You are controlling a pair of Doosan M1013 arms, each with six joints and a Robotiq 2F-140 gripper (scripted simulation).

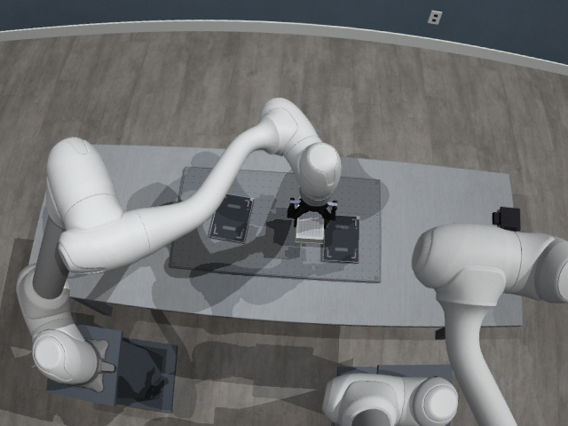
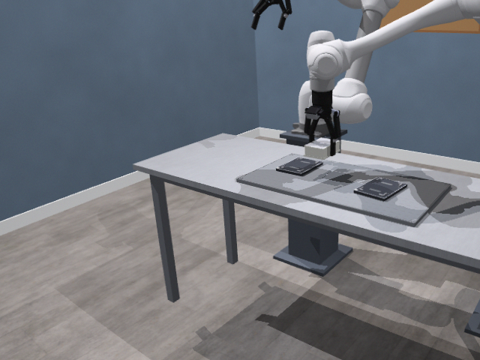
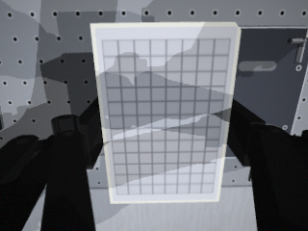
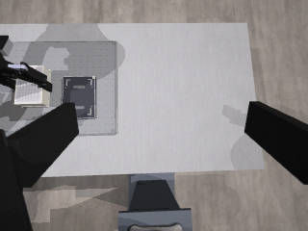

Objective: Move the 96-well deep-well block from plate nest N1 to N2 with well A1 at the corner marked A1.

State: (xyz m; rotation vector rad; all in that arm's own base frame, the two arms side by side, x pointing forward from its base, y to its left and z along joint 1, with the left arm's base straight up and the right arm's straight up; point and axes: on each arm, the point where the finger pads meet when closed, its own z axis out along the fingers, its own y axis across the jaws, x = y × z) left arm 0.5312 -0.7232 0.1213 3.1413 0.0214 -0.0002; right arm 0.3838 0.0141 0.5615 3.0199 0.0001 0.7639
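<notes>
Now: left hand 1 cm past the nest N2, 11 cm to the left of it and 10 cm above it. Also, from my left hand: nest N1 (2 cm ahead, 26 cm to the left, 10 cm below); white deep-well block (1 cm below).
</notes>
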